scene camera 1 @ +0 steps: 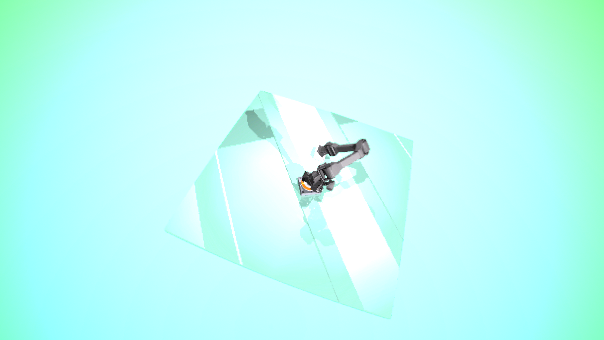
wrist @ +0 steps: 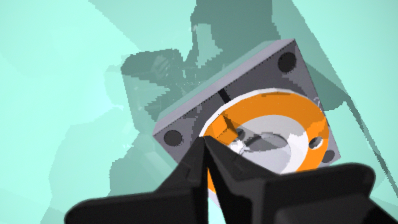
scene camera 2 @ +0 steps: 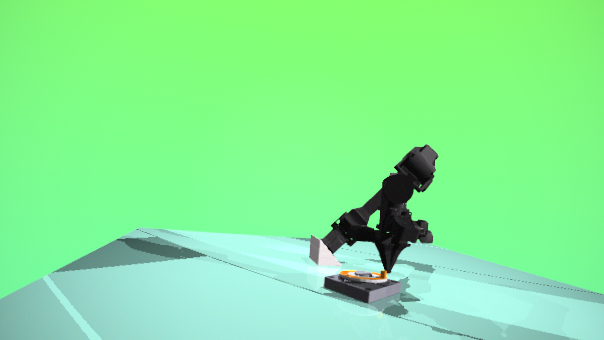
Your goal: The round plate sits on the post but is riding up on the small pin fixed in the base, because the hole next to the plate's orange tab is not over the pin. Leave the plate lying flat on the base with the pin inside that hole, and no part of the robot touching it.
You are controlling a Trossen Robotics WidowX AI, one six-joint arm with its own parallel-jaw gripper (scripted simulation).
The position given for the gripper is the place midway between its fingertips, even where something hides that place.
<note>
The gripper [scene camera 2: 387, 273] is shut, holding nothing. Further things: a round plate [wrist: 284, 112] and a base [scene camera 2: 363, 291].
The gripper also shows in the wrist view [wrist: 203, 142]. The base is seen too in the wrist view [wrist: 280, 65].
</note>
